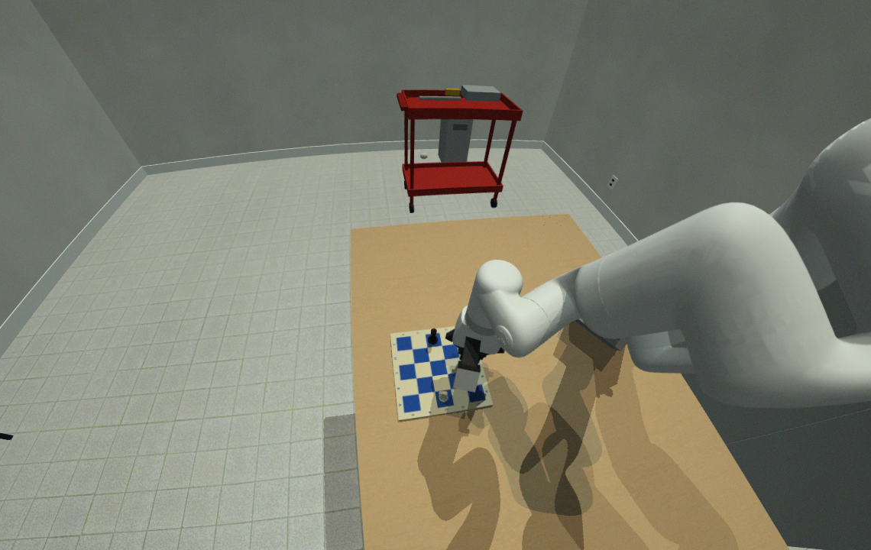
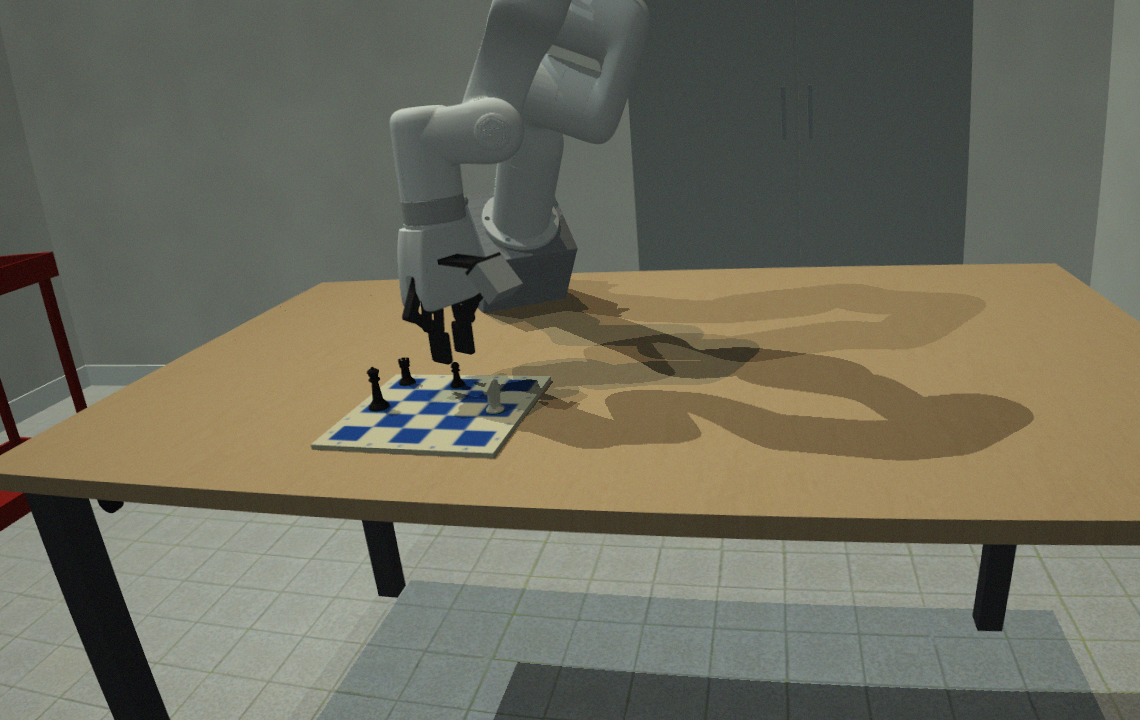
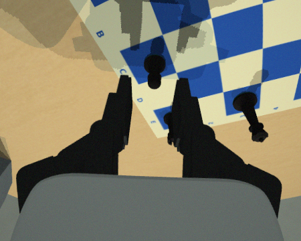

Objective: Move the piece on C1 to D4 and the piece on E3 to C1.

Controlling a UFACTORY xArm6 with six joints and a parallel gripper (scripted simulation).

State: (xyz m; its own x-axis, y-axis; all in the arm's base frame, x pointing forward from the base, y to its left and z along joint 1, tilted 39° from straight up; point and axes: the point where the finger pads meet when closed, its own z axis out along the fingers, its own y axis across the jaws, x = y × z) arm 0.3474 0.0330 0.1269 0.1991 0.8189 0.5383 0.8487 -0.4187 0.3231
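My hand is 90 mm short of the black piece, 60 mm to the left of it and 30 mm above it. Round my hand: white piece 90 mm to the left, 60 mm ahead, 40 mm below; blue-and-cream chessboard 70 mm ahead, 60 mm below, 20 mm to the left.
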